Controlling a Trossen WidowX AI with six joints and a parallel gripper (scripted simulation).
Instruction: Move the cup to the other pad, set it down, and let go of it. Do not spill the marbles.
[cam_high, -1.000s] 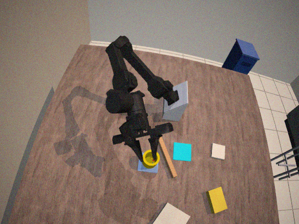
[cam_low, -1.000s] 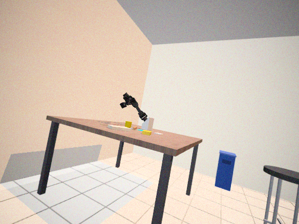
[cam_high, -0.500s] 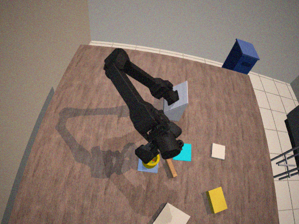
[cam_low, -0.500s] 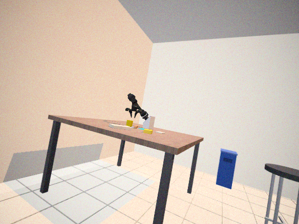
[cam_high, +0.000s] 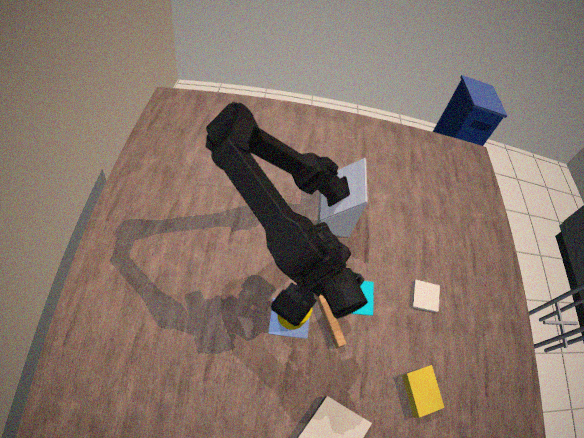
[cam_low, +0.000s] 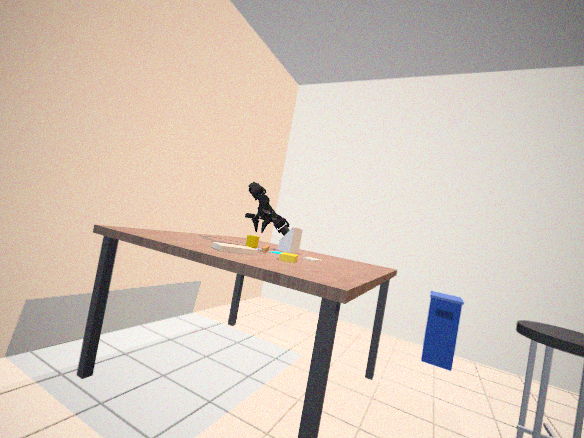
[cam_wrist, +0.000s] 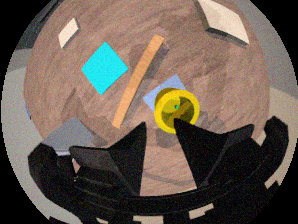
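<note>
Right now the yellow cup is 20 mm ahead of my gripper tip, 20 mm to the right of it and 60 mm below it. The rest, counted from my gripper tip: beige slab: 320 mm ahead, 50 mm to the left, 80 mm below; then wooden bar: 60 mm to the left, 90 mm below; then cyan pad: 30 mm behind, 140 mm to the left, 100 mm below.
</note>
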